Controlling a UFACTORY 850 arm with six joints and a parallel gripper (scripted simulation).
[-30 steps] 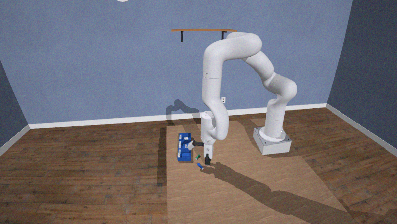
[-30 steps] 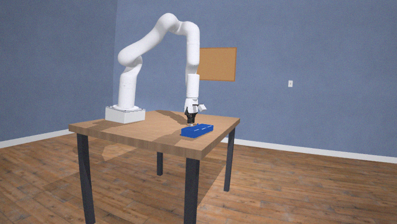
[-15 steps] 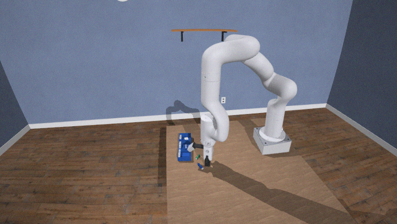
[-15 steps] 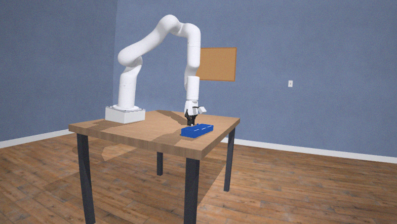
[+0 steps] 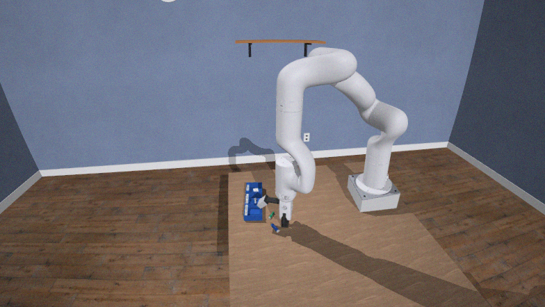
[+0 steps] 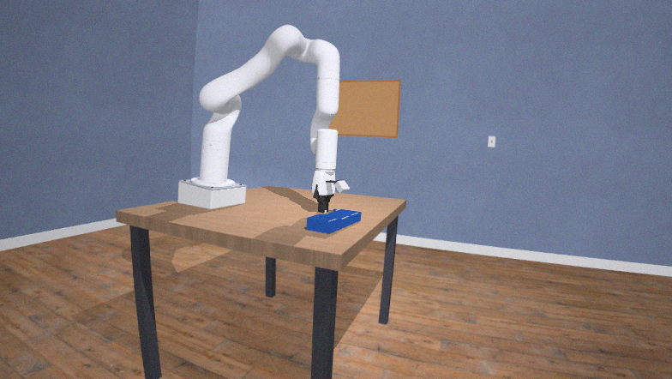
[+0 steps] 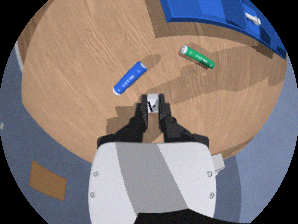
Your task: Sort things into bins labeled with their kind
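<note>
The blue cylinder is 50 mm ahead of my hand, 20 mm to the left of it and 20 mm below it. Round my hand: white bolt: 170 mm to the right, 130 mm ahead, 10 mm below; joined blue bins: 170 mm to the right, 140 mm ahead; green cylinder: 70 mm to the right, 60 mm ahead, 20 mm below.
</note>
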